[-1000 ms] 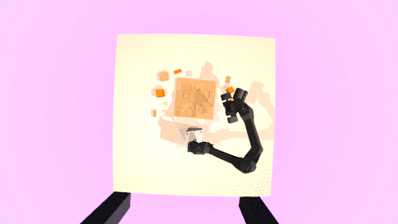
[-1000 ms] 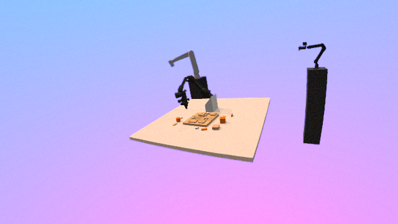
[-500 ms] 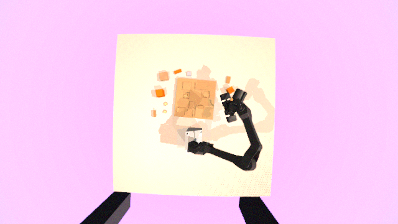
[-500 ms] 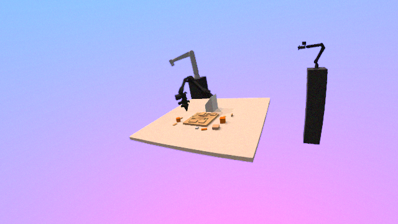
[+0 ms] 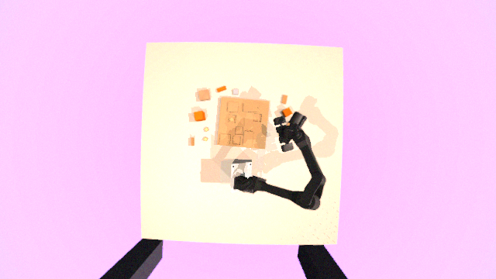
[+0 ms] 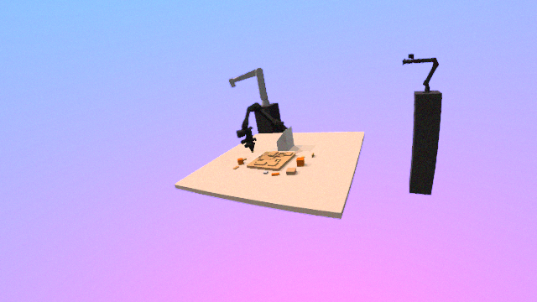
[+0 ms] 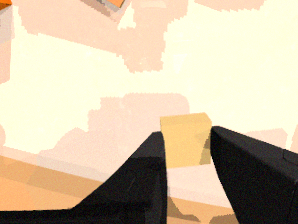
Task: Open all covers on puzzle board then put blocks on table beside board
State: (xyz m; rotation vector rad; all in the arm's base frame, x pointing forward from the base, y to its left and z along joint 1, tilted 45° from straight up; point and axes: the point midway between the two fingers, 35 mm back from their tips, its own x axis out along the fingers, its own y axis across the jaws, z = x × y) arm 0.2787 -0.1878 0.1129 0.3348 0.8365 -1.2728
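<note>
Right now the tan puzzle board is 5 cm ahead of my gripper tip, 24 cm to the left of it and 4 cm below it. The rest, counted from my gripper tip: orange bar: 25 cm ahead, 38 cm to the left, 5 cm below; then orange cube: 7 cm ahead, 49 cm to the left, 3 cm below.
</note>
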